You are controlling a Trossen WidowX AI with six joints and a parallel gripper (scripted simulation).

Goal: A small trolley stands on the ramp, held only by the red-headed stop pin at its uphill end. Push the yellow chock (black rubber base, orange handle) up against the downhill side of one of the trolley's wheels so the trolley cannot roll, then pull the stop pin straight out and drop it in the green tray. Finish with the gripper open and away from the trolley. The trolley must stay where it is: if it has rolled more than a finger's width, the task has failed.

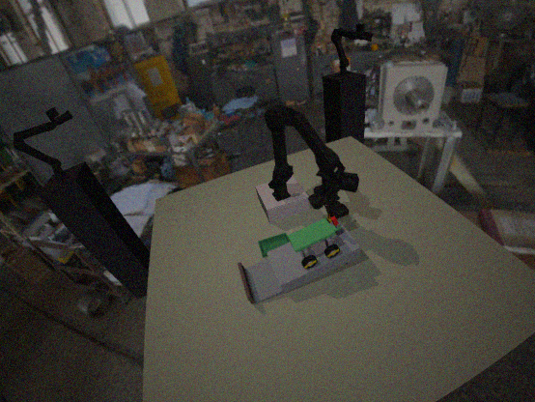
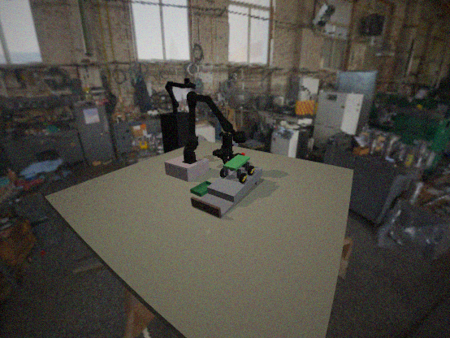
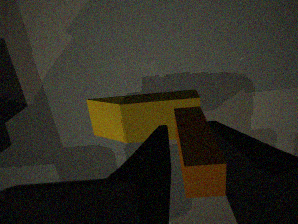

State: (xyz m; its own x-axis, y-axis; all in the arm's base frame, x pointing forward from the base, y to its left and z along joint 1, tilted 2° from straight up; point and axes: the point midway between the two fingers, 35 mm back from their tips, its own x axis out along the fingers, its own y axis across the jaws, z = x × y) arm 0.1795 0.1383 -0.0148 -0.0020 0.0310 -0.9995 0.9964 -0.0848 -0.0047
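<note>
Right now the red-headed stop pin is 13 cm ahead of my gripper tip, 10 cm above it and 6 cm to the right of it. From my gripper tip the other things lie so: grey ramp: 17 cm to the right, 15 cm ahead, 2 cm above; then yellow chock: 2 cm ahead, 1 cm below; then trolley: 16 cm to the right, 15 cm ahead, 8 cm above.
</note>
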